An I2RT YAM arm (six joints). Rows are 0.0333 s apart.
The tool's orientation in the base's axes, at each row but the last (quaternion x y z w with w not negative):
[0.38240 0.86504 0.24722 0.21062]
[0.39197 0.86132 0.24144 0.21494]
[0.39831 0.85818 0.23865 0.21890]
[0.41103 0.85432 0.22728 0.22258]
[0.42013 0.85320 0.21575 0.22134]
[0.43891 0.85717 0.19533 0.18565]
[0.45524 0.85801 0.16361 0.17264]
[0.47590 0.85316 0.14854 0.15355]
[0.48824 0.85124 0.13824 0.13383]
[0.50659 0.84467 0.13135 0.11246]
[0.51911 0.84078 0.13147 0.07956]
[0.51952 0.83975 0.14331 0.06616]
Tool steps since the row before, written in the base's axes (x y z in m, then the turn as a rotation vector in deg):
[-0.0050 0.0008 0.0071 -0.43 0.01 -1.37]
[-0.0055 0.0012 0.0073 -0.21 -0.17 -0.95]
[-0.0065 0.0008 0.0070 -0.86 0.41 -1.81]
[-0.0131 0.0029 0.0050 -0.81 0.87 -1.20]
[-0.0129 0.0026 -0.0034 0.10 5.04 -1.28]
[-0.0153 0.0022 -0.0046 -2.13 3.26 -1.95]
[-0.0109 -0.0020 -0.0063 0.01 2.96 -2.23]
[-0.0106 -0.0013 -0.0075 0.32 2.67 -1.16]
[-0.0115 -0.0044 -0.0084 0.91 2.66 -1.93]
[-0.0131 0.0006 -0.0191 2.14 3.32 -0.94]
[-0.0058 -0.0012 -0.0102 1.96 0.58 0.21]
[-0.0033 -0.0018 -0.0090 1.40 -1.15 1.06]
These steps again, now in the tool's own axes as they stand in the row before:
[0.0025 0.0019 -0.0082 0.51 -1.04 0.85]
[0.0029 0.0018 -0.0086 0.17 -0.77 0.59]
[0.0031 0.0008 -0.0090 1.16 -1.32 1.04]
[0.0087 -0.0034 -0.0108 1.39 -0.69 0.68]
[0.0099 -0.0085 -0.0040 4.29 2.14 2.01]
[0.0108 -0.0115 -0.0032 4.14 -0.66 1.18]
[0.0050 -0.0117 0.0005 2.80 0.61 2.35]
[0.0051 -0.0118 0.0024 2.27 1.12 1.47]
[0.0026 -0.0143 0.0031 2.05 1.31 2.40]
[0.0077 -0.0170 0.0138 2.01 2.95 1.93]
[0.0015 -0.0086 0.0080 -0.36 1.98 0.41]
[-0.0005 -0.0064 0.0074 -1.62 1.04 -0.84]

